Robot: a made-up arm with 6 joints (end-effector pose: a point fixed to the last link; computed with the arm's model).
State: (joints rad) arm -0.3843 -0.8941 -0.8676 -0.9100 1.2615 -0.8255
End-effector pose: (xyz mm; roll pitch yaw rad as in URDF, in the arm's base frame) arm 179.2 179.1 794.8 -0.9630 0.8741 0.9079
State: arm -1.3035 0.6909 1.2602 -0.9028 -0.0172 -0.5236
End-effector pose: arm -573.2 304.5 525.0 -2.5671 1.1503 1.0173
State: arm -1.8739 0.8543 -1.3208 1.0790 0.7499 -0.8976
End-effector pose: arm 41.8 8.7 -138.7 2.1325 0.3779 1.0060
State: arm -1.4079 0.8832 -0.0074 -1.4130 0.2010 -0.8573
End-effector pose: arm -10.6 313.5 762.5 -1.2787 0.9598 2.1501
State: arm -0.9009 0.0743 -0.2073 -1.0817 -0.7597 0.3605
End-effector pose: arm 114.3 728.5 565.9 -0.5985 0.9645 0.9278
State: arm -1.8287 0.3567 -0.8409 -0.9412 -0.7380 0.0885
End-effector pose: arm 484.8 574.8 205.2 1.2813 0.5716 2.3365
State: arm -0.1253 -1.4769 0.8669 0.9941 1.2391 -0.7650
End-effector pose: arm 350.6 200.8 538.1 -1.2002 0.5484 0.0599
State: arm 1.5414 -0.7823 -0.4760 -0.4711 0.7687 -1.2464
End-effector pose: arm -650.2 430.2 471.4 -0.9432 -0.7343 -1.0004
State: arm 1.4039 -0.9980 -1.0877 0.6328 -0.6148 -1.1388
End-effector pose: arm -647.1 101.3 96.7 1.1769 -0.6247 -0.8737
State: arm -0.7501 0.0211 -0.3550 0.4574 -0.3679 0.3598
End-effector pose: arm 356.2 181.4 686.0 0.8020 0.1059 0.7498
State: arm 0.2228 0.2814 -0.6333 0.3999 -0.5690 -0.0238
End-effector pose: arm -178.6 5.3 854.6 0.3026 -0.2578 0.6148
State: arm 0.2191 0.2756 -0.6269 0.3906 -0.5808 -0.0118
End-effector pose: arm -177.6 11.4 858.4 0.3029 -0.2513 0.6018
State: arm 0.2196 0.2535 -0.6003 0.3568 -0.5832 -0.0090
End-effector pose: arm -186.3 37.0 869.2 0.2527 -0.2320 0.5788
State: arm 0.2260 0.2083 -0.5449 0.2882 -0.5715 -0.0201
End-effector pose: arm -205.0 92.8 886.8 0.1321 -0.1931 0.5385
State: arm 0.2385 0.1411 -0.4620 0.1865 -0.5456 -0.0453
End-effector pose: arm -223.9 181.3 902.7 -0.0526 -0.1322 0.4717
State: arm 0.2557 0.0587 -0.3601 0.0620 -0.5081 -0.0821
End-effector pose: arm -227.9 293.9 906.2 -0.2787 -0.0536 0.3722
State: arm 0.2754 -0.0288 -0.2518 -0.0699 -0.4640 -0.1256
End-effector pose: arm -206.7 410.3 891.9 -0.5179 0.0302 0.2428
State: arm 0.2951 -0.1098 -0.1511 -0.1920 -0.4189 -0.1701
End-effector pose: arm -164.6 508.2 863.6 -0.7418 0.1041 0.1006
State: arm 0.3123 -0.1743 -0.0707 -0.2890 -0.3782 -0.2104
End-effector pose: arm -117.5 575.0 832.2 -0.9247 0.1579 -0.0278
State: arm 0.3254 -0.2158 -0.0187 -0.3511 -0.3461 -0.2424
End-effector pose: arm -82.7 611.4 808.3 -1.0482 0.1897 -0.1178
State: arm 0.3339 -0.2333 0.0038 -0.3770 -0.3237 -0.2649
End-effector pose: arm -68.6 625.0 797.0 -1.1087 0.2040 -0.1583
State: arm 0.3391 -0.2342 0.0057 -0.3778 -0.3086 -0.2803
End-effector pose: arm -70.8 625.6 795.6 -1.1246 0.2075 -0.1619
